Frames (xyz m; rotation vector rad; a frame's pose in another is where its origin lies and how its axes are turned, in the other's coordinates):
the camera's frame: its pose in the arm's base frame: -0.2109 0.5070 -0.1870 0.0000 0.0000 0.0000
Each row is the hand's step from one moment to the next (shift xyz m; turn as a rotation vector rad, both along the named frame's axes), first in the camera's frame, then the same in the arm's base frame.
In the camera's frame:
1: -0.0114 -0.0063 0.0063 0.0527 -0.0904 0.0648
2: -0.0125 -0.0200 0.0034 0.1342 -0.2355 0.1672
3: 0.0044 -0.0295 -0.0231 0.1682 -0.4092 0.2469
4: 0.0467 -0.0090 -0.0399 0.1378 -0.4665 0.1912
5: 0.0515 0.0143 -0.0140 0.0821 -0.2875 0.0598
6: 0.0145 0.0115 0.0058 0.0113 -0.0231 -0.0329
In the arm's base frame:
1: -0.0114 -0.0063 0.0063 0.0527 -0.0904 0.0648
2: -0.0125 -0.0200 0.0034 0.1342 -0.2355 0.1672
3: 0.0044 -0.0295 -0.0231 0.1682 -0.4092 0.2469
4: 0.0467 -0.0090 -0.0399 0.1378 -0.4665 0.1912
5: 0.0515 0.0143 -0.0140 0.0821 -0.2875 0.0598
6: 0.0145 0.0115 0.0058 0.0113 -0.0231 -0.0329

